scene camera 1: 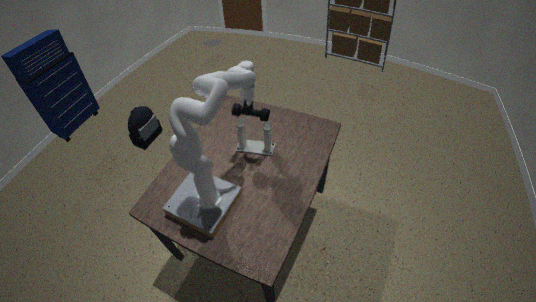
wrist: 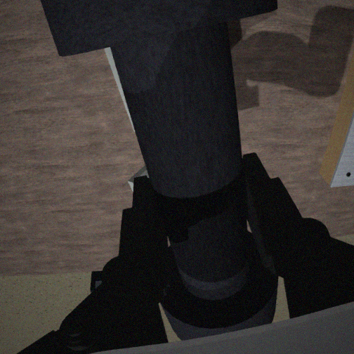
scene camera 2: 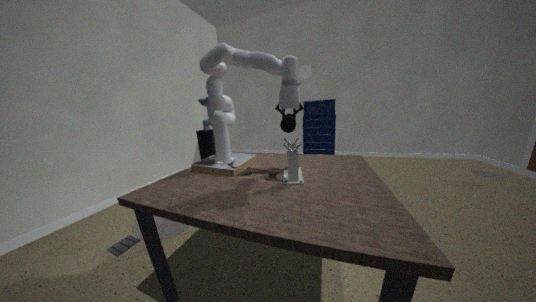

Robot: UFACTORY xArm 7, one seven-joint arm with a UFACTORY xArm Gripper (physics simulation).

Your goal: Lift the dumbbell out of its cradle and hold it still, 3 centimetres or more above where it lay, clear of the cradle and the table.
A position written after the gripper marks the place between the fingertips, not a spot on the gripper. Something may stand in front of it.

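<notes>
The wrist view takes in the gripper (wrist: 199,189) together with a black dumbbell (wrist: 176,74), while scene camera 1 shows a cradle (scene camera 1: 249,146).
</notes>
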